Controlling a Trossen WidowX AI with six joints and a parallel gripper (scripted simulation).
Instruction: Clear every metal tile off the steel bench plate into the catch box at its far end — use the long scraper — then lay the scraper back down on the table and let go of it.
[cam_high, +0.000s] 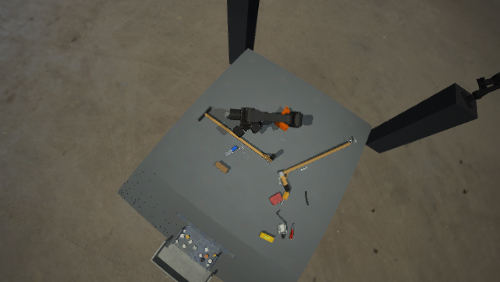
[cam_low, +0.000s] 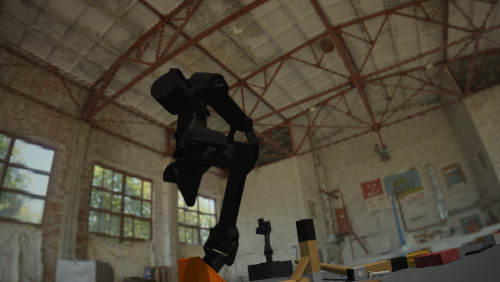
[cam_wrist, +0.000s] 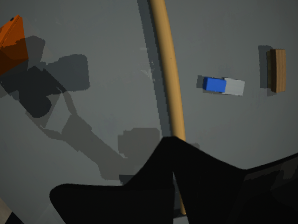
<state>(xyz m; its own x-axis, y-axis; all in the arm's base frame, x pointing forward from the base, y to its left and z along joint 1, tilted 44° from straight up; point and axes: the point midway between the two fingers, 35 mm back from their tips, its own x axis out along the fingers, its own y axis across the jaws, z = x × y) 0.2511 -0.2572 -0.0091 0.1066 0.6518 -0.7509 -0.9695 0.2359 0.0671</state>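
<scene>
The long scraper lies 11 cm below my gripper tip, 5 cm to the right of it and 3 cm ahead of it. From my gripper tip the other things lie so: wooden block (26 cm ahead, 16 cm below, 2 cm to the right); then grey piece (18 cm to the right, 15 cm below, 8 cm behind); then blue block (16 cm below, 13 cm ahead, 3 cm to the right).
</scene>
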